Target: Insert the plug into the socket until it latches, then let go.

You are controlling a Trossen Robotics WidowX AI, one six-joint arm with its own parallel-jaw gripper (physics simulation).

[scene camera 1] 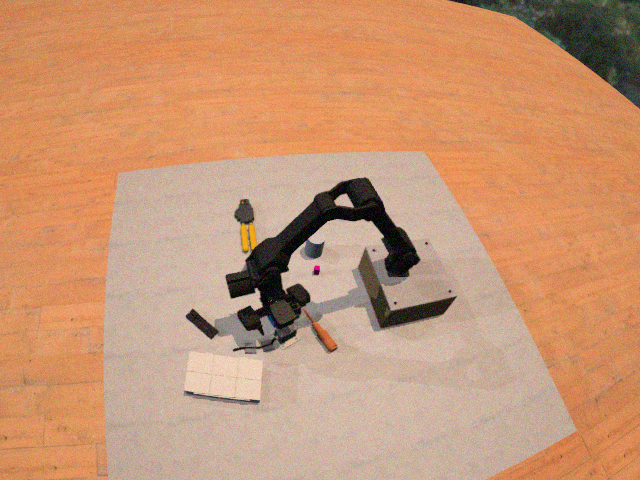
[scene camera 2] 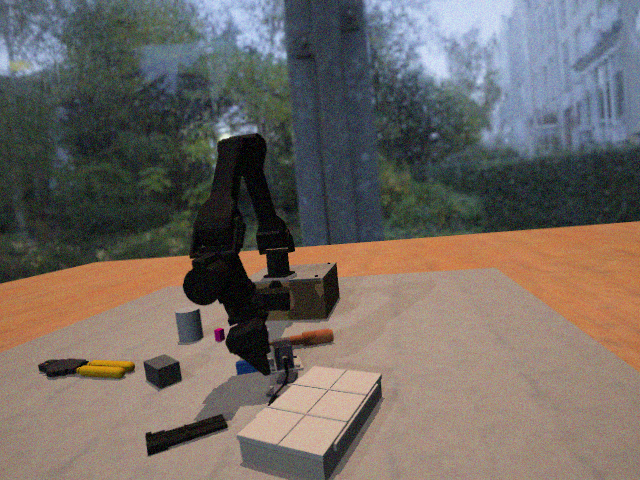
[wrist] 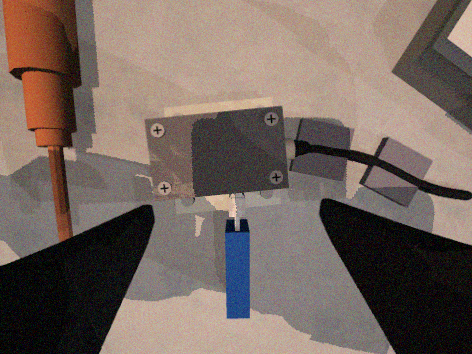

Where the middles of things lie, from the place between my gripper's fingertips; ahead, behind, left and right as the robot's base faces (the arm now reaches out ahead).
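Blue plug [wrist: 237, 235]: my hand 20 mm left of it, 10 mm short of it. Orange-handled screwdriver [wrist: 47, 62]: 110 mm behind my hand. Dark cube [scene camera 2: 162, 371]: from my hand 170 mm to the right, 80 mm ahead, 10 mm above. Socket [scene camera 2: 283, 350]: from my hand 20 mm to the left, 20 mm behind, 10 mm above. Going by their middles, dark cube farthest from my hand of the things named here.
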